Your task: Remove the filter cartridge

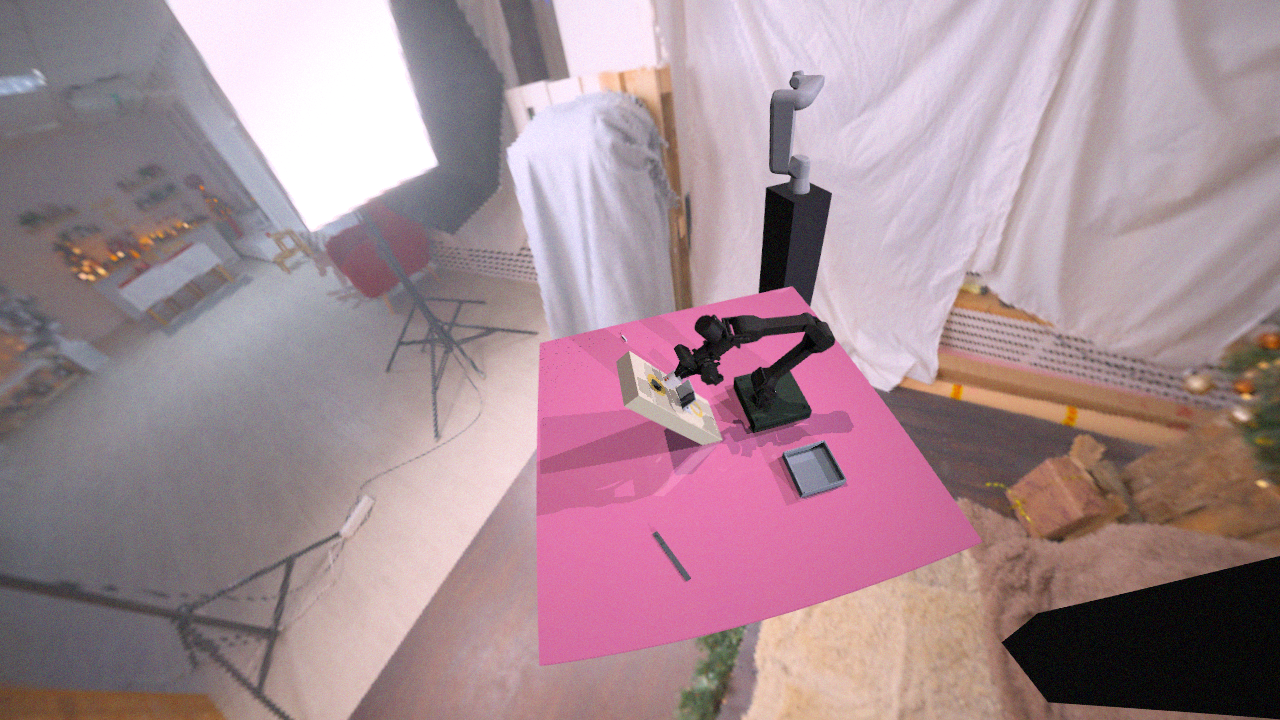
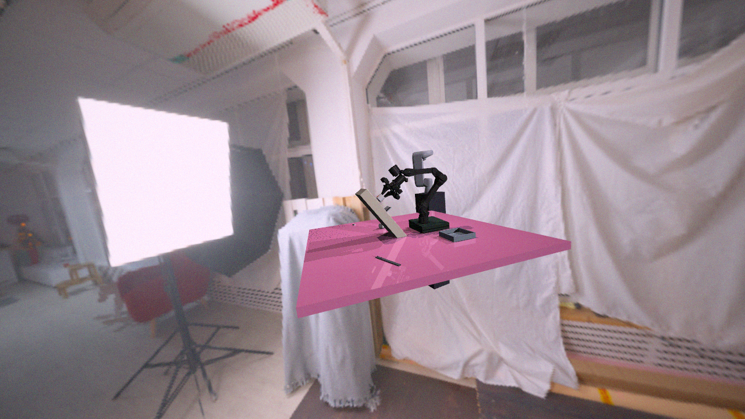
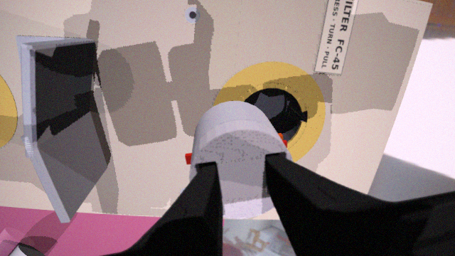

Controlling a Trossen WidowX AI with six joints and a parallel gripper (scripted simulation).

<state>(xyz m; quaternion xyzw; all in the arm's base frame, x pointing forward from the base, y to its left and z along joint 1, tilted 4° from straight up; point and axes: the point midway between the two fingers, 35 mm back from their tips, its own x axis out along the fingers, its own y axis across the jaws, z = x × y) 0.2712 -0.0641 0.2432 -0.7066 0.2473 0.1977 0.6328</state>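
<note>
Now: the beige service panel 9 cm below my gripper tip and 3 cm ahead of it. Round my gripper tip: grey tray (34 cm to the left, 32 cm behind, 27 cm below); pale grey round filter cartridge (1 cm below, 1 cm ahead).
</note>
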